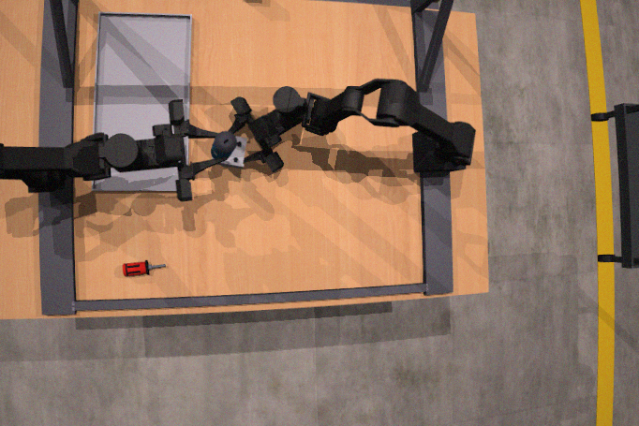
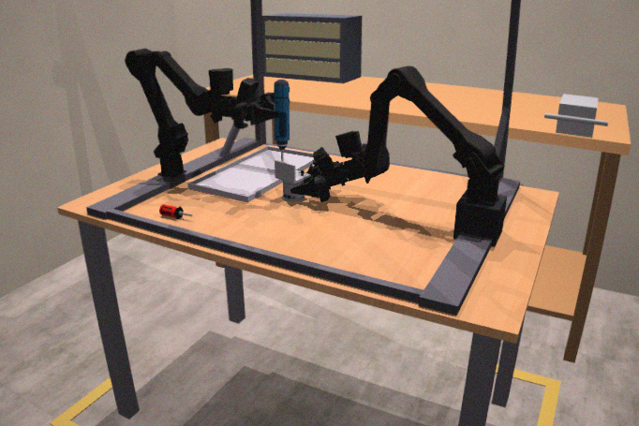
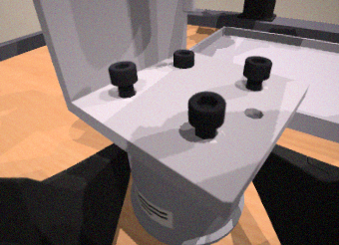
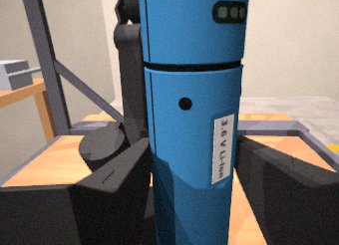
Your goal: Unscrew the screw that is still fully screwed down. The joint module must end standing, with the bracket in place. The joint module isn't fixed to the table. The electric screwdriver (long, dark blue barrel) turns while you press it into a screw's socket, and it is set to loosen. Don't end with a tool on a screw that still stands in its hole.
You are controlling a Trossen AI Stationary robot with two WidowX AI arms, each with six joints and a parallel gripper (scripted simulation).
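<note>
Right now the grey cylinder is 10 mm ahead of my left hand, 20 mm to the right of it and 10 mm below it. Also, from my left hand: l-shaped bracket: 10 mm ahead, 20 mm to the right, 30 mm above; bit: 20 mm ahead, 50 mm to the right, 70 mm above; shallow grey tray: 120 mm behind, 220 mm to the right, 30 mm below.
</note>
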